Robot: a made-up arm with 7 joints.
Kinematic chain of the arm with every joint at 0, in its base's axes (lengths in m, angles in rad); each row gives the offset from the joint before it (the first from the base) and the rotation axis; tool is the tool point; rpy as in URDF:
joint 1: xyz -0.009 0.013 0.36 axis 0 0.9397 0.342
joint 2: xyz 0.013 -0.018 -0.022 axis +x
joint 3: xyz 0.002 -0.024 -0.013 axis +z
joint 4: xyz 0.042 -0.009 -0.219 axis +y
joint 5: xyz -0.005 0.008 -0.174 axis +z
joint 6: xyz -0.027 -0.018 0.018 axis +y
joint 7: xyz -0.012 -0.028 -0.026 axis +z
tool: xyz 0 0.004 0.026 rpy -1.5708 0 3.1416
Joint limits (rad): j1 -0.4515..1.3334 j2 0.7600..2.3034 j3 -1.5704..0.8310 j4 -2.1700..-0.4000 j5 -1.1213..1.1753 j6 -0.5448..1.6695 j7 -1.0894..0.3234
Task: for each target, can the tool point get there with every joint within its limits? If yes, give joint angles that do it. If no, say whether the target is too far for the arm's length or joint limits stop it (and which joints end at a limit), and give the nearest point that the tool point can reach.
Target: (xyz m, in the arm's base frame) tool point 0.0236 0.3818 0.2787
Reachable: yes | joints 0.6099 1.7114 0.1496 -0.7046 0.3632 0.4398 -0.2042
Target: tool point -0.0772 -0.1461 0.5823
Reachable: no: joint limits stop it (at a limit: joint 1, joint 2, joint 3, joint 4, joint 5, joint 6, joint 7) | nearest point 0.0400 0.0259 0.6118 | short by 0.210 m
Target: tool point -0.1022 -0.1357 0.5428
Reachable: no: joint limits stop it (at a limit: joint 1, joint 2, joint 3, joint 4, joint 5, joint 6, joint 7) | nearest point 0.0400 0.0259 0.6118 | short by 0.226 m
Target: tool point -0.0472 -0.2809 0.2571
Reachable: no: joint limits stop it (at a limit: joint 1, joint 2, joint 4, joint 5, joint 6, joint 7) | nearest point -0.2113 -0.1176 0.2651 | short by 0.232 m
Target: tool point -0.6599 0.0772 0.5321
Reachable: no: too far | nearest point -0.4147 0.0991 0.3337 | short by 0.316 m
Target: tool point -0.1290 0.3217 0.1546
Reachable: yes | joints 0.6299 1.4550 -0.7656 -0.8604 0.2462 0.5983 -0.7122
